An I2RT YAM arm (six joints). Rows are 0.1 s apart.
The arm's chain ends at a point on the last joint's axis. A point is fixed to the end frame.
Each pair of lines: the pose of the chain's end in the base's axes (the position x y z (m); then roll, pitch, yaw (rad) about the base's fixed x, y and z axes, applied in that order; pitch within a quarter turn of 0, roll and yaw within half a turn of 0), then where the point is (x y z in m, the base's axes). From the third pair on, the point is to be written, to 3 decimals.
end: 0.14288 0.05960 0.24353 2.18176 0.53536 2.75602
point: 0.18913 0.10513 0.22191
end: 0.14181 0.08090 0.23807 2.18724 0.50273 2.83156
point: 0.18390 0.12980 0.21534
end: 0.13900 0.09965 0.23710 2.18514 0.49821 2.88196
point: 0.178 0.151 0.214
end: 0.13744 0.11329 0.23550 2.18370 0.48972 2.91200
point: 0.175 0.166 0.213
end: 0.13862 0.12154 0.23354 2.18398 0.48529 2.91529
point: 0.176 0.174 0.211
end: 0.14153 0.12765 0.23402 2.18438 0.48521 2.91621
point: 0.179 0.180 0.211
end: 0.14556 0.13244 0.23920 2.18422 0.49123 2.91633
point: 0.183 0.185 0.216
